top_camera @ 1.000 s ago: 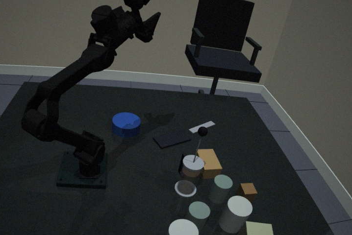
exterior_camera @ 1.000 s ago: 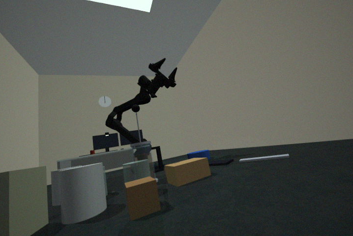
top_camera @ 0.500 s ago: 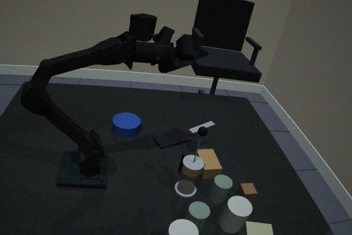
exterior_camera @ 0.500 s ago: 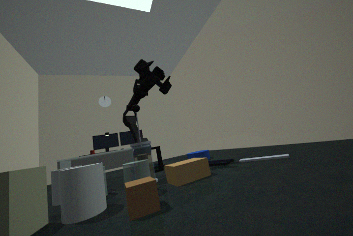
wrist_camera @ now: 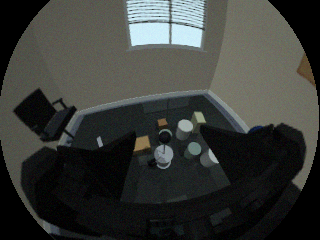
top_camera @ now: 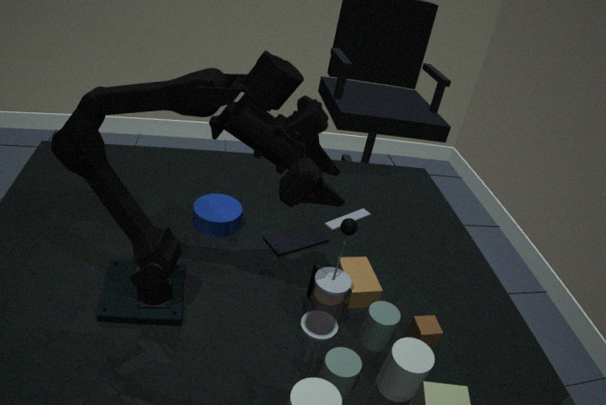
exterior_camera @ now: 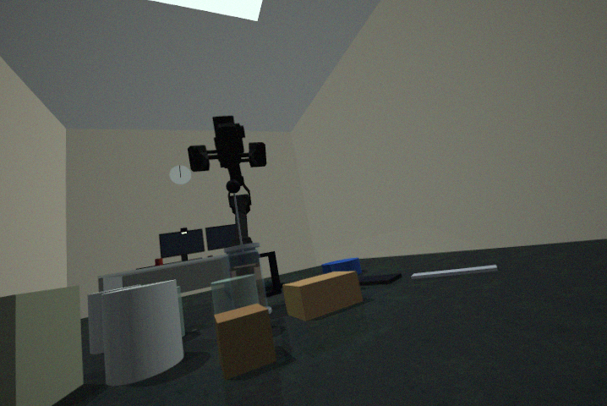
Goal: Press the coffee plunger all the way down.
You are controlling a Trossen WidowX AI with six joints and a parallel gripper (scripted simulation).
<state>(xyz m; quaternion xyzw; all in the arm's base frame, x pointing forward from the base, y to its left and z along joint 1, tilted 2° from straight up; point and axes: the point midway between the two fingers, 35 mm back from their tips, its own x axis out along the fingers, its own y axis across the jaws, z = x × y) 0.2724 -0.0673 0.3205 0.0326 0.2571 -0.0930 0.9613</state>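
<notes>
Now: gripper tip 200 mm above the glass coffee press, 30 mm short of it and 10 mm to the right of it. The rest, counted from my gripper tip: small orange cube 300 mm below, 240 mm ahead, 60 mm to the right; pale block 270 mm below, 260 mm to the right, 160 mm ahead; orange box 300 mm below, 140 mm ahead, 90 mm to the left.
</notes>
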